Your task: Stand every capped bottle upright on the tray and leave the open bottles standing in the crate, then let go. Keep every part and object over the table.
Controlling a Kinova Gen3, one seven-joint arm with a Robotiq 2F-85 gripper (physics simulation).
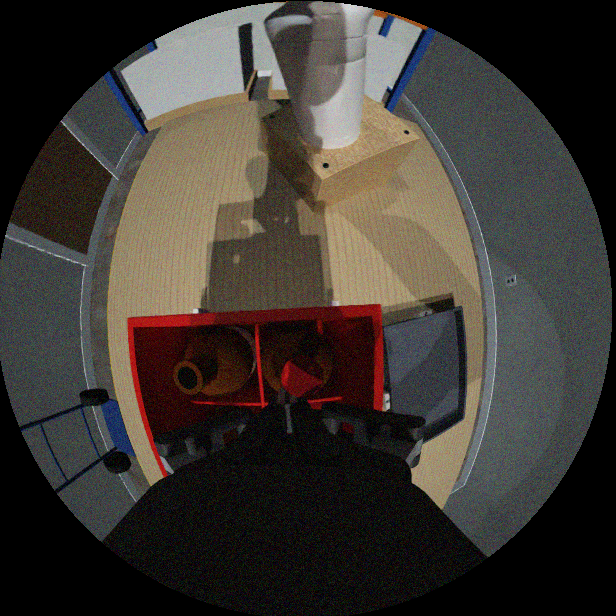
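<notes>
A red crate (pixel 255 367) with inner dividers lies just ahead of my gripper. Its left compartment holds a brown bottle (pixel 215 367) with an open ring mouth (pixel 186 376). Its right compartment holds a brown bottle (pixel 298 356) with a red cap (pixel 299 378). A dark grey tray (pixel 425 367) sits against the crate's right side, with nothing on the part I can see. My gripper (pixel 287 412) hangs above the crate's near edge. Its fingertips meet at the centre, just short of the red cap. The near part of the crate is hidden by my gripper body.
The arm's white base column (pixel 330 74) stands on a wooden mounting block (pixel 359 158) at the far end of the table. The table edge (pixel 485 298) curves close past the tray on the right, and the left edge (pixel 94 321) lies near the crate. A blue-framed cart (pixel 74 436) stands off the table at the left.
</notes>
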